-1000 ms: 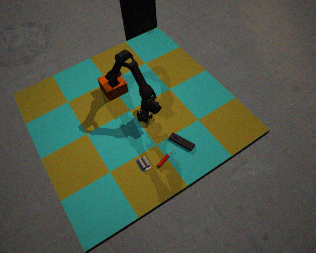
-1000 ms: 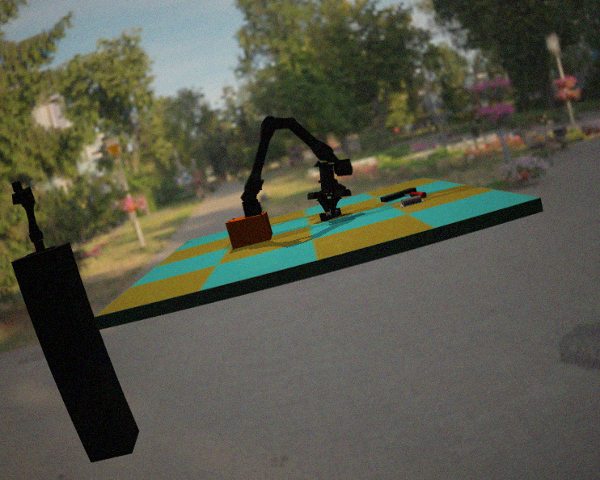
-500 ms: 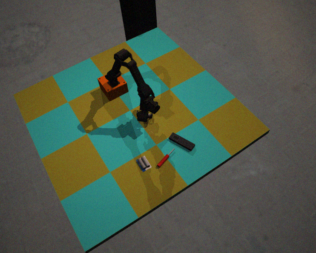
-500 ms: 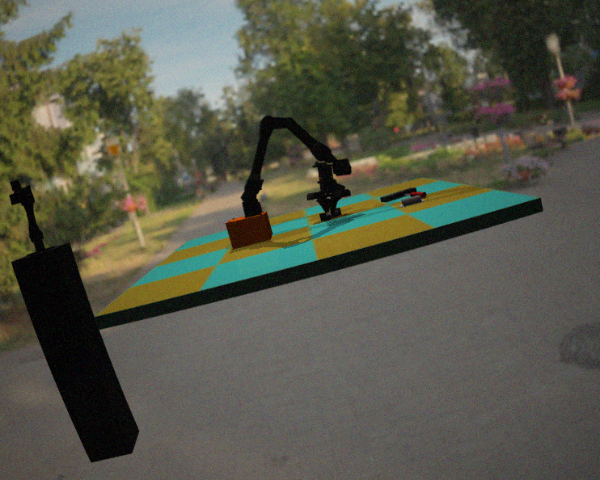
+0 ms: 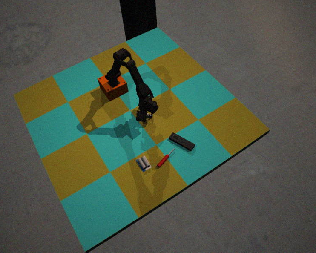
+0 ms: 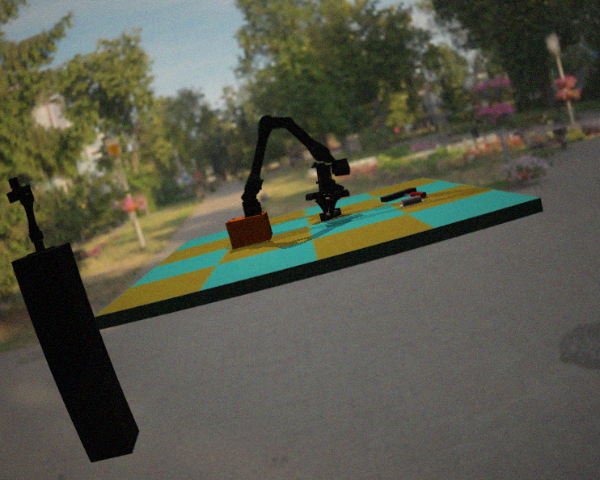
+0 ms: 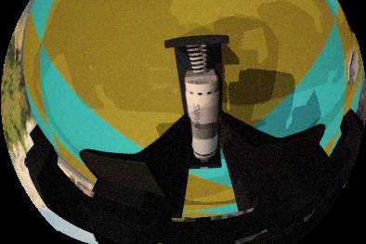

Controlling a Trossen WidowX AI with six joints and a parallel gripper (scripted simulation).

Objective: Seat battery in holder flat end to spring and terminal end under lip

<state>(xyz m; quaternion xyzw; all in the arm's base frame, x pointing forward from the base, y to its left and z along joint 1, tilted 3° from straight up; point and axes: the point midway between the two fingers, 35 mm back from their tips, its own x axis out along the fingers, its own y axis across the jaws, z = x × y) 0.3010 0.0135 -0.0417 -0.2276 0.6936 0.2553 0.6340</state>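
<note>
My gripper tip is now 10 mm below the white battery. Round my gripper tip: black remote: 320 mm ahead, 40 mm to the left, 10 mm above; blister pack of batteries: 270 mm ahead, 220 mm to the right; red screwdriver: 340 mm ahead, 90 mm to the right.
</note>
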